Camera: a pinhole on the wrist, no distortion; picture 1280 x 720 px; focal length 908.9 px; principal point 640.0 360.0 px. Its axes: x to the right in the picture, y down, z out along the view. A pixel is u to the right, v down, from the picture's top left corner.
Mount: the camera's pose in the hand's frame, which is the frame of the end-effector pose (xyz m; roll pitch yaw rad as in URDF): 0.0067 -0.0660 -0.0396 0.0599 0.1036 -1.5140
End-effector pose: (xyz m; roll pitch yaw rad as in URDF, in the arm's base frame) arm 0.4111 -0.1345 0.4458 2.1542 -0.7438 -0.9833
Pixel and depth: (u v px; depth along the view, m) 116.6 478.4 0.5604
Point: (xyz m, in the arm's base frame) 0.0000 -0.5494 0.3639
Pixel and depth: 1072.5 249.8 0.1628
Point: 0.4734 -0.2377 0.2892
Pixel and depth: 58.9 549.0 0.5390
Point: 0.0040 -0.5561 0.4130
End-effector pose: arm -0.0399 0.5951 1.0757 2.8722 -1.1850 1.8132
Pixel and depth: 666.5 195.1 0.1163
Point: -0.1172 0.6574 1.0216
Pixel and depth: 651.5 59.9 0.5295
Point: -0.1385 0.9669 0.7082
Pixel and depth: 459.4 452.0 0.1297
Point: -0.0901 0.6859 1.0472
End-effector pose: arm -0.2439 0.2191 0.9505 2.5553 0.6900 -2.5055
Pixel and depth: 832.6 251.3 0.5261
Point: 0.0339 0.5015 0.5992
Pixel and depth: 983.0 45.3 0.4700
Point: 0.1349 0.4622 0.6747
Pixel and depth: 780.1 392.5 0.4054
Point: -0.0780 0.4108 0.6464
